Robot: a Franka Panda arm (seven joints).
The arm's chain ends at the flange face. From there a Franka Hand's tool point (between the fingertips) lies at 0.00 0.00 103.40 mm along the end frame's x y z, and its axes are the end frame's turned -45 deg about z.
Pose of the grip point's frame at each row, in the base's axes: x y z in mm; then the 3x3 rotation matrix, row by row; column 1 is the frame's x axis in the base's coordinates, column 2 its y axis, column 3 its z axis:
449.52, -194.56, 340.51; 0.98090, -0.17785, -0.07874; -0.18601, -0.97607, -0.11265; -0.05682, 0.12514, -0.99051
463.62, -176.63, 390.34; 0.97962, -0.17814, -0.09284; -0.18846, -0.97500, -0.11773; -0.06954, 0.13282, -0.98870
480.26, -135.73, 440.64; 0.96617, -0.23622, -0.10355; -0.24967, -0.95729, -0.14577; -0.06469, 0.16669, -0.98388
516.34, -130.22, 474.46; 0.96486, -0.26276, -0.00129; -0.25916, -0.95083, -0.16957; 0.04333, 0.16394, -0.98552
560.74, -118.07, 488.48; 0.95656, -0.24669, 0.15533; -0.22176, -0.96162, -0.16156; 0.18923, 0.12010, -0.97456
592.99, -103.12, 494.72; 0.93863, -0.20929, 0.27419; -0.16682, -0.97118, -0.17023; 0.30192, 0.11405, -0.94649
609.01, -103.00, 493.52; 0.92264, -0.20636, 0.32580; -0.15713, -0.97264, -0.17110; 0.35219, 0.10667, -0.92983
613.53, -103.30, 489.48; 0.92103, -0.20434, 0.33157; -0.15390, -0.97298, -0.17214; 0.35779, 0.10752, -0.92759
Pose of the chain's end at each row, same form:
457.66, -182.91, 442.93; 0.56784, -0.81936, -0.07874; -0.82171, -0.55866, -0.11265; 0.04831, 0.12867, -0.99051
473.22, -164.46, 492.57; 0.56673, -0.81866, -0.09284; -0.82269, -0.55617, -0.11773; 0.04475, 0.14309, -0.98870
490.97, -120.66, 542.37; 0.51615, -0.85022, -0.10355; -0.85345, -0.50036, -0.14577; 0.07212, 0.16361, -0.98388
516.47, -112.69, 576.36; 0.49646, -0.86806, -0.00129; -0.85559, -0.48908, -0.16957; 0.14656, 0.08528, -0.98552
544.68, -101.36, 589.25; 0.50195, -0.85083, 0.15533; -0.83678, -0.52316, -0.16156; 0.21873, -0.04888, -0.97456
564.64, -85.52, 592.59; 0.51572, -0.81170, 0.27419; -0.80469, -0.56877, -0.17023; 0.29414, -0.13284, -0.94649
575.32, -85.31, 589.66; 0.50649, -0.79832, 0.32580; -0.79887, -0.57665, -0.17110; 0.32446, -0.17361, -0.92983
579.25, -85.50, 585.39; 0.50678, -0.79576, 0.33157; -0.79682, -0.57918, -0.17214; 0.32902, -0.17697, -0.92759

